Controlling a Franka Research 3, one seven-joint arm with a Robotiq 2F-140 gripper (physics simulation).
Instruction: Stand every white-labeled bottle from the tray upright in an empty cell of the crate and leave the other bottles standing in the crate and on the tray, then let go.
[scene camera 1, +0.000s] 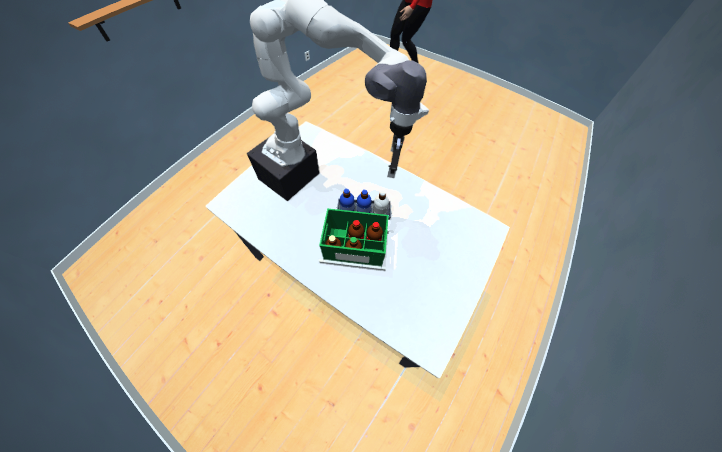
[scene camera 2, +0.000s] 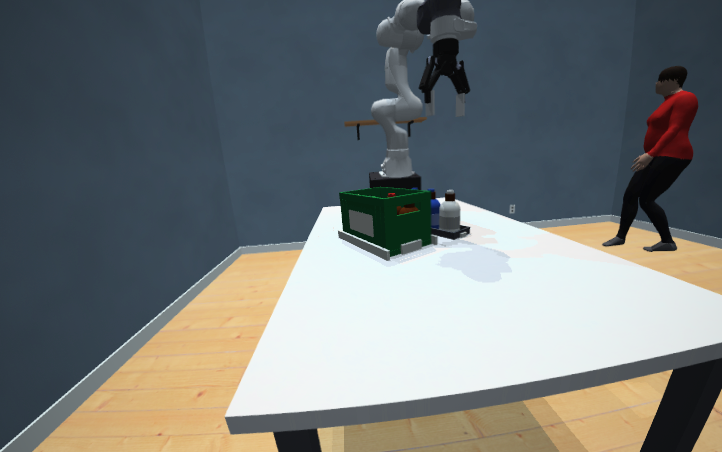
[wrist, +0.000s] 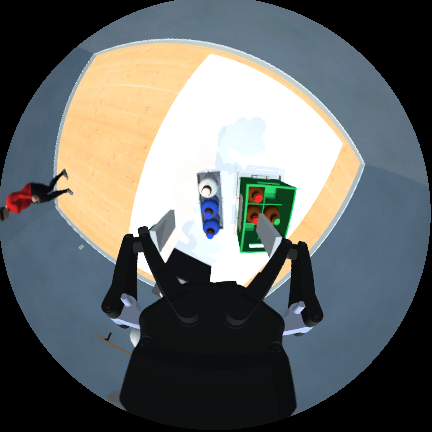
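The white-labeled bottle stands upright at one end of the small dark tray, beside two blue bottles. The green crate has six cells. Two red-capped brown bottles stand in its tray-side row, middle and right. A cream-capped bottle and a green-capped bottle stand in the other row, left and middle. The tray-side left and opposite right cells are empty. My gripper is open and empty, high above the table.
Low light-grey strips lie around the crate's foot on the white table. The black robot base stands at the table's rear. A person in red stands beyond the table.
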